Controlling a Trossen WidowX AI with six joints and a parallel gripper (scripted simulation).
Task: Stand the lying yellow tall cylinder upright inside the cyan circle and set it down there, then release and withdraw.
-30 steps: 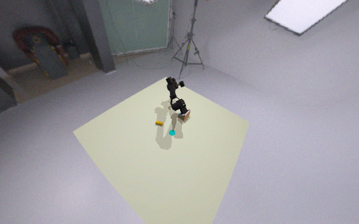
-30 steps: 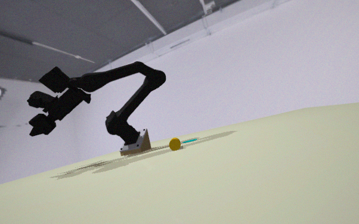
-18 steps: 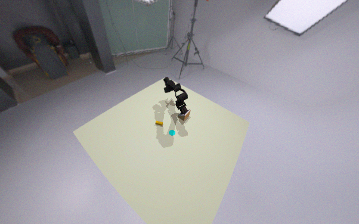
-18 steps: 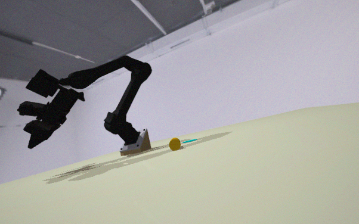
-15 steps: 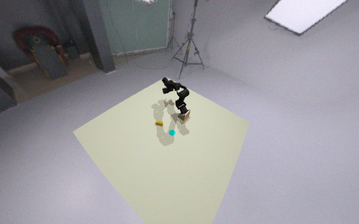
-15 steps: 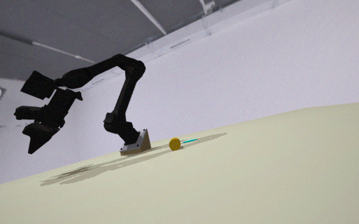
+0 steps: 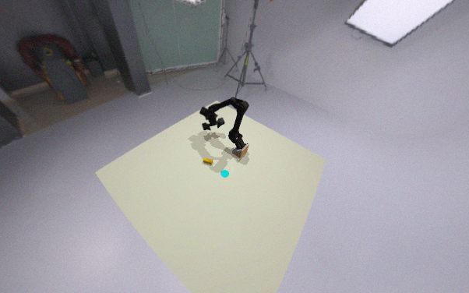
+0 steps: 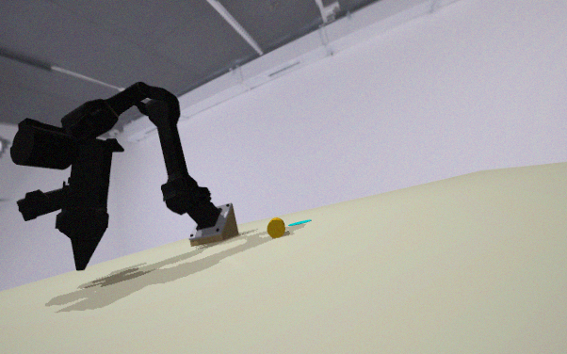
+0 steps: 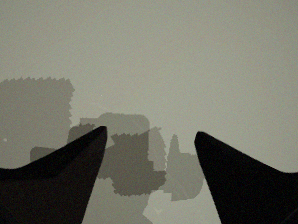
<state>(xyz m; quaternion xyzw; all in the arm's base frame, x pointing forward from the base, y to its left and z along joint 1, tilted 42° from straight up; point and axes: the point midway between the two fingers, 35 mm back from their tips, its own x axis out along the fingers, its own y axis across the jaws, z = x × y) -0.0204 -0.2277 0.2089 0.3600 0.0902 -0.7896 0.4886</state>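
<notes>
The yellow cylinder lies 28 cm ahead of my gripper tip, 19 cm to the left of it and 2 cm below it. The rest, counted from my gripper tip: cyan circle: 27 cm ahead, 35 cm to the left, 3 cm below.
</notes>
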